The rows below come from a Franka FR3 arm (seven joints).
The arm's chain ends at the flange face. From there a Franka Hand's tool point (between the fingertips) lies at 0.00 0.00 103.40 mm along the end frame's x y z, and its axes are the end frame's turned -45 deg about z.
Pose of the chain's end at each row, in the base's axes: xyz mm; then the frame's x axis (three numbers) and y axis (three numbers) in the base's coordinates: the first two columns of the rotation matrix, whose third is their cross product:
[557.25, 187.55, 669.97, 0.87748, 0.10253, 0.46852, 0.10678, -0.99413, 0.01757]
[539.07, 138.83, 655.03, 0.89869, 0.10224, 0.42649, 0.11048, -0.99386, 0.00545]
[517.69, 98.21, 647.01, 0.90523, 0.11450, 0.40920, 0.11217, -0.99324, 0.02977]
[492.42, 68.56, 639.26, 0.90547, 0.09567, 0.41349, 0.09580, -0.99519, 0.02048]
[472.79, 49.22, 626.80, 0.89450, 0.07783, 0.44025, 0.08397, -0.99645, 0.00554]
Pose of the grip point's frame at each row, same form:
[605.60, 191.13, 578.64, 0.54497, 0.77546, 0.31887, 0.69598, -0.63046, 0.34372]
[582.96, 143.20, 561.51, 0.55735, 0.77506, 0.29772, 0.71359, -0.63047, 0.30543]
[560.07, 100.17, 552.71, 0.56078, 0.78329, 0.26830, 0.71941, -0.62136, 0.31040]
[535.17, 70.74, 545.14, 0.57252, 0.77135, 0.27790, 0.70800, -0.63606, 0.30686]
[518.19, 52.53, 533.96, 0.57313, 0.75963, 0.30739, 0.69188, -0.64956, 0.31522]

